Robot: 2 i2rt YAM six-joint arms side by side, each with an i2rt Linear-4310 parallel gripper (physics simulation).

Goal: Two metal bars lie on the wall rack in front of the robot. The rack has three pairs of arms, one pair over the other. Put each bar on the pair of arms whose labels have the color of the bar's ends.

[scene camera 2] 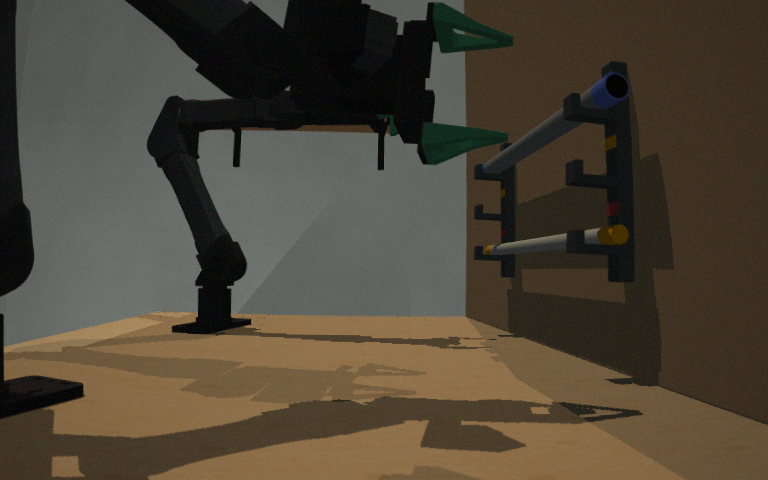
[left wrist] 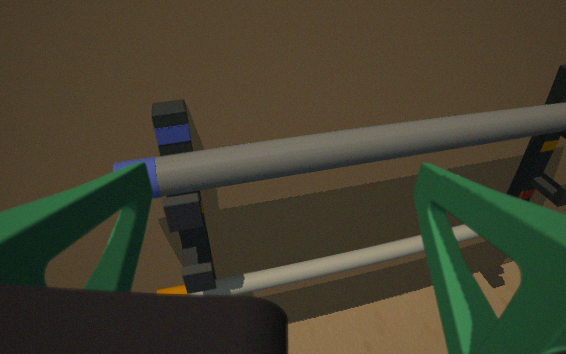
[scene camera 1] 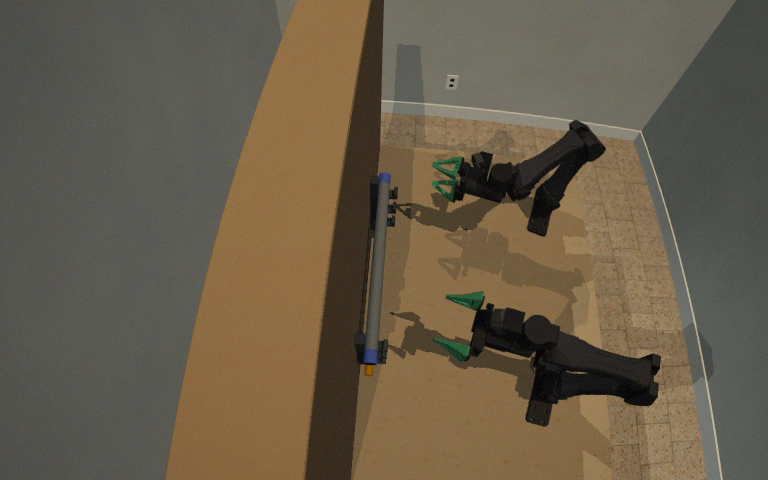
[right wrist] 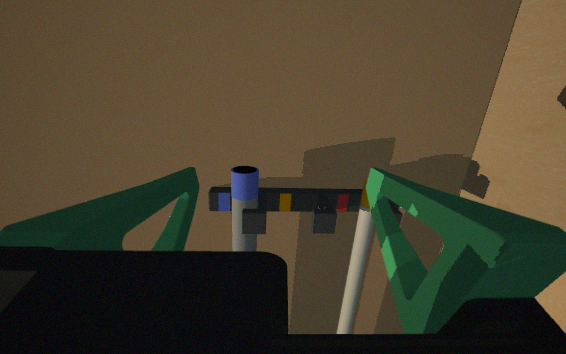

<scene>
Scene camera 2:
my right gripper: 511, 87
orange-ended bar: 556, 242
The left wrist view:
my left gripper: 283, 177
orange-ended bar: 234, 285
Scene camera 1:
my left gripper: 439, 317
my right gripper: 432, 173
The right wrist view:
my right gripper: 282, 177
orange-ended bar: 365, 222
</scene>
